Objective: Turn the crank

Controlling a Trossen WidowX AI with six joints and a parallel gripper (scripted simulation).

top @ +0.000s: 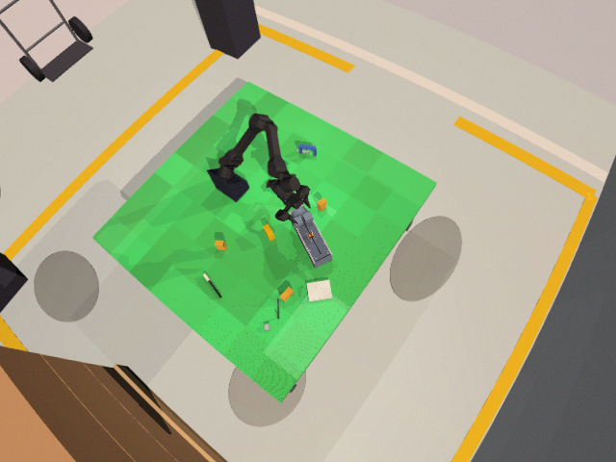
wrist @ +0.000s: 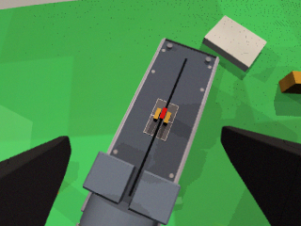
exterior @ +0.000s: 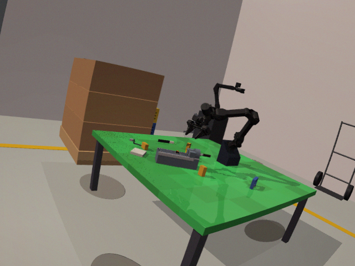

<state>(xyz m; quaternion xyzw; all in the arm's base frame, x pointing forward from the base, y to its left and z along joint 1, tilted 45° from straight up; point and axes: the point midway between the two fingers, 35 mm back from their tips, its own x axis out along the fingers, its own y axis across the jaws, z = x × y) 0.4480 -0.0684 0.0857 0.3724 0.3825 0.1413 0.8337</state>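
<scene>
My gripper tip is now 10 cm past the dark handle, 9 cm to the right of it and 9 cm above it. The rest, counted from my gripper tip: blue bracket (39 cm to the left, 27 cm behind, 16 cm below); then red pointer (11 cm below, 5 cm ahead, 3 cm to the right); then white pad (21 cm to the right, 21 cm ahead, 18 cm below).
</scene>
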